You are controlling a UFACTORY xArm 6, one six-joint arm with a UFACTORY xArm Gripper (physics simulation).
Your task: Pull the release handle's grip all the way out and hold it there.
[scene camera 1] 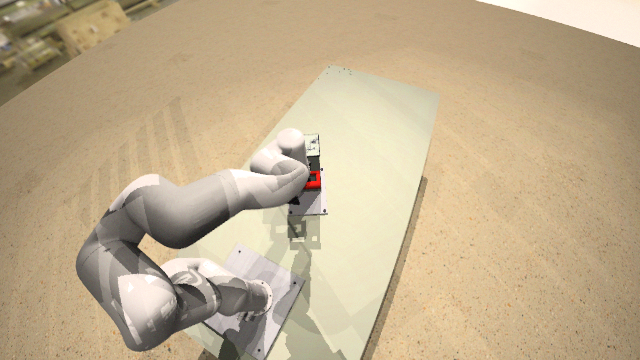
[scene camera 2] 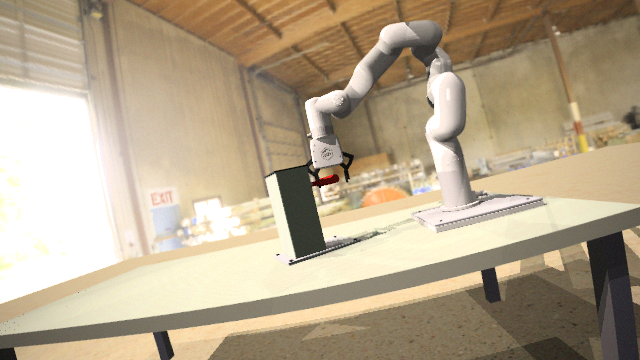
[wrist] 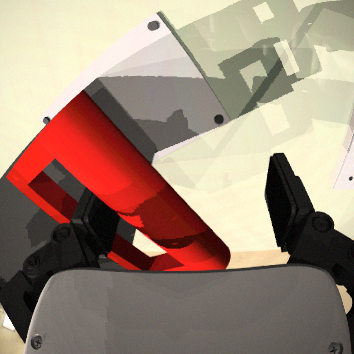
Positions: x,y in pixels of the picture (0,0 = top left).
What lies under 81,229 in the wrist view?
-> The gripper.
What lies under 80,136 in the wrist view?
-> A red release handle grip.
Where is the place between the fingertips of the gripper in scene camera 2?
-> At 333,185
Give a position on a bolted base plate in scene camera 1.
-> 311,203
